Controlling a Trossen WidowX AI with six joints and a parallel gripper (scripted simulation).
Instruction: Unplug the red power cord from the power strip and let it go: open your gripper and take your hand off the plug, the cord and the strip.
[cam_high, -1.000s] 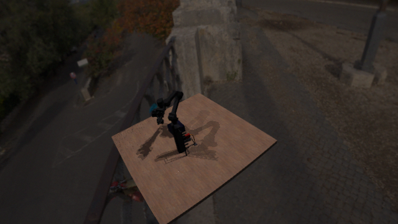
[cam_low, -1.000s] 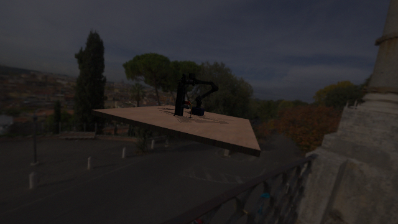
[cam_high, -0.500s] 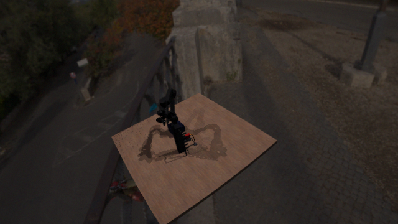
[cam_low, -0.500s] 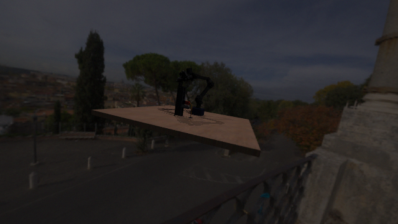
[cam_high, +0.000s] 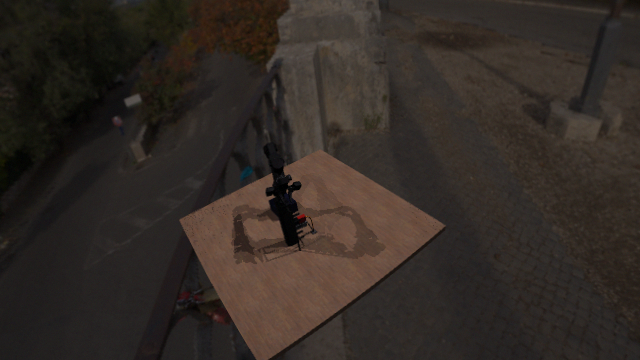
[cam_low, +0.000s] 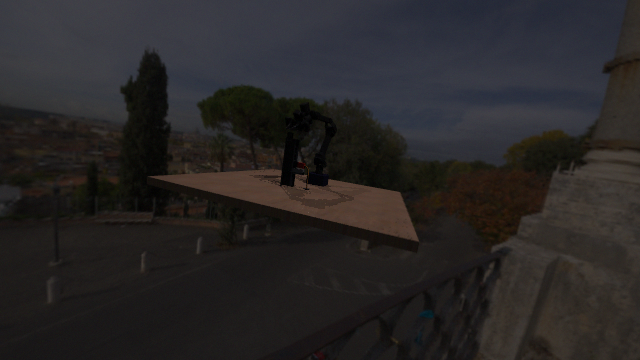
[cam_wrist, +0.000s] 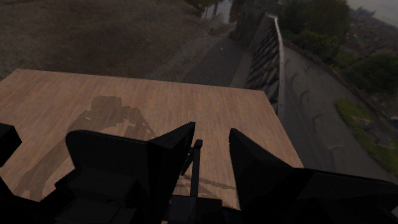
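Now: gripper tip 21 cm above the red plug, 7 cm past it and 6 cm to the right of it.
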